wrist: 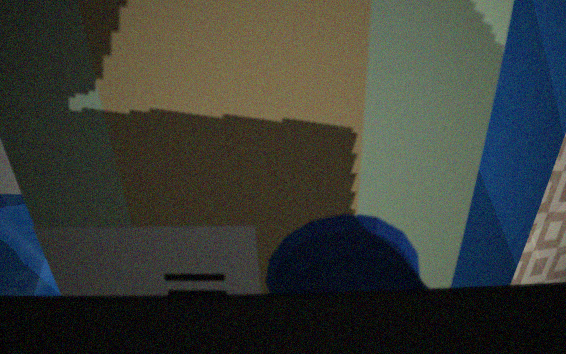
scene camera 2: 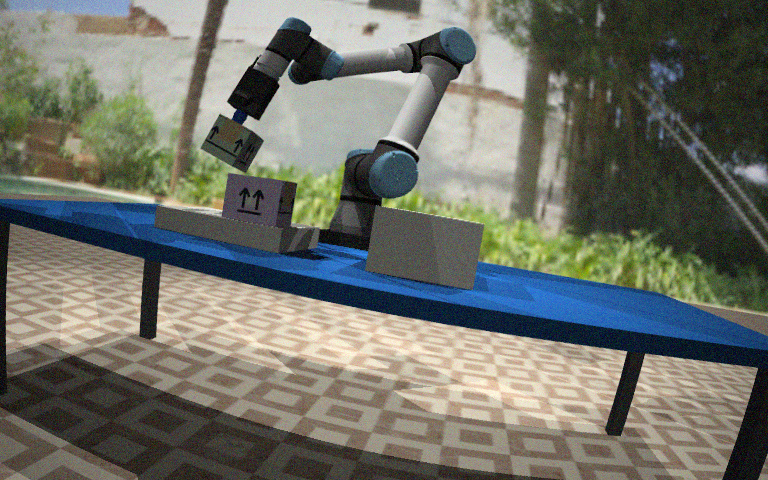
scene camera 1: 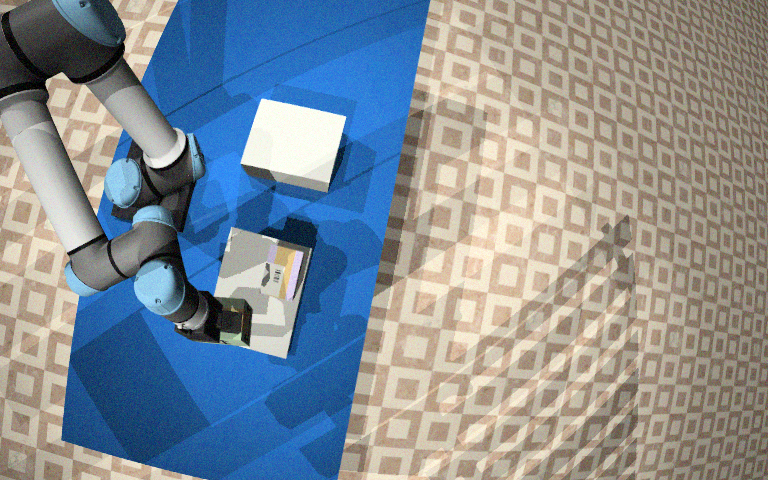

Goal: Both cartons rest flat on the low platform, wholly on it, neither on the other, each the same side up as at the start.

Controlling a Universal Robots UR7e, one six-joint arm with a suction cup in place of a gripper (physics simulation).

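Places are measured from the arm's base along level axes (x left, y back, z up), in millimetres.
Where they show: end effector, tool point: [wrist: 337,247]; arm's base, origin of the base link: [scene camera 2: 355,233] [scene camera 1: 158,198].
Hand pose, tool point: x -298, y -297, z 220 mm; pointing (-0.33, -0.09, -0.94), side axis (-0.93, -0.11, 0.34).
Things, the pixels of their top centre, and the offset from my tool point. Level surfaces: height alone.
- green carton, middle of its top: [wrist: 351,315] [scene camera 1: 212,325] [scene camera 2: 238,118] dx +10, dy -1, dz +24 mm
- lilac carton, middle of its top: [scene camera 2: 263,177] [scene camera 1: 281,272] dx +149, dy -126, dz -112 mm
- low platform, middle of its top: [scene camera 2: 238,216] [scene camera 1: 256,293] dx +80, dy -59, dz -205 mm
- large pale box, middle of its top: [scene camera 2: 434,215] [scene camera 1: 293,138] dx +509, dy -89, dz -132 mm
- blue table, its level: dz -253 mm
The green carton [scene camera 1: 235,329] [scene camera 2: 231,142] [wrist: 420,125] hangs tilted on my suction cup [scene camera 2: 240,116] [wrist: 345,255], in the air above the platform, with its arrows pointing up and leaning. In the wrist view its top face with a tan tape strip fills much of the picture. The lilac carton [scene camera 1: 283,272] [scene camera 2: 258,201] stands flat on the low platform [scene camera 1: 240,257] [scene camera 2: 186,219], arrows up, near one long edge. In scene camera 2 the held carton is above and left of the lilac one, apart from it. My gripper is shut on the green carton.
A large pale box [scene camera 1: 297,141] [scene camera 2: 424,247] stands on the blue table [scene camera 1: 237,401] [scene camera 2: 566,300], beside the platform and apart from it. The arm's base [scene camera 2: 353,220] stands behind the platform and the box in scene camera 2.
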